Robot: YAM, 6 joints.
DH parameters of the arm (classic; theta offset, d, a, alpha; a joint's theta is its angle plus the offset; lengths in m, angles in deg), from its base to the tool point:
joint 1: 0 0.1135 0.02 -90
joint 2: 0 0 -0.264 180
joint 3: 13.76 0 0.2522 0
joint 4: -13.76 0 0.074 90
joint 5: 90 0 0 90
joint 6: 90 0.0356 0 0
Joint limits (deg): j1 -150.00..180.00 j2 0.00..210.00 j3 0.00..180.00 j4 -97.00..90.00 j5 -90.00..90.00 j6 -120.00..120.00
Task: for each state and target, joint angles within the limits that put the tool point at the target. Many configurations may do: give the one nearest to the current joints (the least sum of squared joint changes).
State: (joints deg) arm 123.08 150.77 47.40 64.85 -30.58 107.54
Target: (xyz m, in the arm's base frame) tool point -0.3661 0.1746 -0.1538
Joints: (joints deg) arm 152.05 170.88 75.83 60.33 -29.18 107.54
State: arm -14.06 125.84 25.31 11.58 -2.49 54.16
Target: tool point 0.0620 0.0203 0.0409
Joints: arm 7.39 99.09 9.71 -34.71 -19.97 54.16
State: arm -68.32 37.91 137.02 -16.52 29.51 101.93
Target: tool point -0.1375 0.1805 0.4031
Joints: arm -57.57 0.00 93.31 -65.49 32.75 101.93
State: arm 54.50 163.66 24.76 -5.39 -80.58 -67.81
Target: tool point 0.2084 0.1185 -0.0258
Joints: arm 21.13 135.05 40.65 -3.55 -84.02 -67.81
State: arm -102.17 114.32 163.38 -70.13 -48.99 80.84
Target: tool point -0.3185 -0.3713 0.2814
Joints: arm -133.63 138.62 144.85 -76.43 -46.09 80.84
